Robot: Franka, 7 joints.
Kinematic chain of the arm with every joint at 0, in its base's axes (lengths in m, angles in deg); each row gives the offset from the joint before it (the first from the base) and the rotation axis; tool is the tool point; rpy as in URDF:
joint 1: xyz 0 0 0.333 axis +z
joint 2: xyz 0 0 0 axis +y
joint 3: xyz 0 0 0.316 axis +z
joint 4: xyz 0.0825 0 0 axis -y
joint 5: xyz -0.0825 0 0.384 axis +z
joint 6: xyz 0 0 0 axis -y
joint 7: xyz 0.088 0 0 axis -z
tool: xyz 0 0 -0.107 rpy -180 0 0
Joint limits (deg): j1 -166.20..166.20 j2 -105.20..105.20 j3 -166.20..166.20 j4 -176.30..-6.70 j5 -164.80..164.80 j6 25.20..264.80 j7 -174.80..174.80
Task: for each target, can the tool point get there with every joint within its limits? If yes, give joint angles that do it. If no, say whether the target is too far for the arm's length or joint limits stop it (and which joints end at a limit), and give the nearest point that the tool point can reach.
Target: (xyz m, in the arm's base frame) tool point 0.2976 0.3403 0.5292
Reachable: yes | joints -79.69 17.18 132.43 -112.96 1.27 79.05 -97.06
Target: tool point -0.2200 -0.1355 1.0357
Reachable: yes | joints 80.87 -2.47 96.11 -19.76 59.46 62.65 110.44
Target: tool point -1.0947 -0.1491 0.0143
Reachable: no: too far | nearest point -0.8167 -0.1112 0.0952 | short by 0.292 m
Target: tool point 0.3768 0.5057 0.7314
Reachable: yes | joints -116.52 -36.38 131.49 -45.80 -63.17 229.83 -98.08
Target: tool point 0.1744 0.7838 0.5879
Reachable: yes | joints 66.67 63.57 71.21 -23.42 -111.38 108.79 -31.78
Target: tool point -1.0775 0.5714 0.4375
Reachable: no: too far | nearest point -0.7551 0.4005 0.4062 | short by 0.366 m
